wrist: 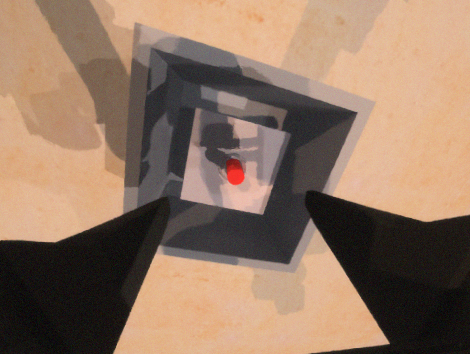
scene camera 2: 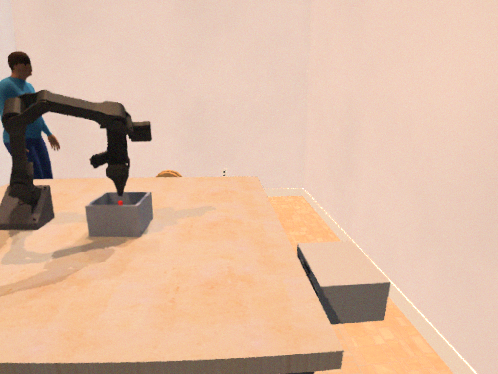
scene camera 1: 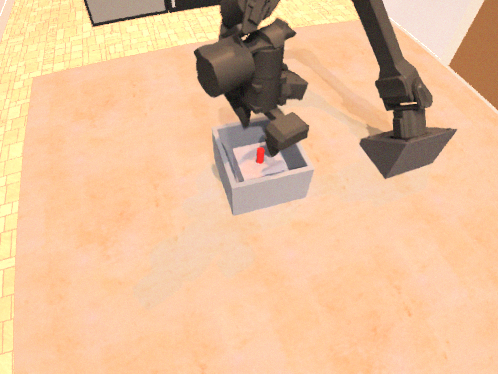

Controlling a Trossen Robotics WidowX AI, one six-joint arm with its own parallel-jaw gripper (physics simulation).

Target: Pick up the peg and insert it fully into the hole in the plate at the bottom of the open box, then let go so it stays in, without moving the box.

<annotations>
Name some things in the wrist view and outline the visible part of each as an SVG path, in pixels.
The gripper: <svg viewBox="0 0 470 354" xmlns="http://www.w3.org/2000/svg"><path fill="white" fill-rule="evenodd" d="M169 198L161 197L105 223L55 243L0 240L0 354L113 354L166 230L171 212ZM306 192L305 206L313 223L390 343L309 354L470 354L470 215L425 222L314 190Z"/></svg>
A grey box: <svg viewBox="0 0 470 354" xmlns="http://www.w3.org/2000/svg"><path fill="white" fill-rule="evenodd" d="M134 22L123 214L161 197L168 197L171 212L156 254L295 273L317 229L305 206L306 192L314 190L327 195L333 195L376 102L232 52ZM196 108L291 133L263 215L180 199Z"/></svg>
</annotations>
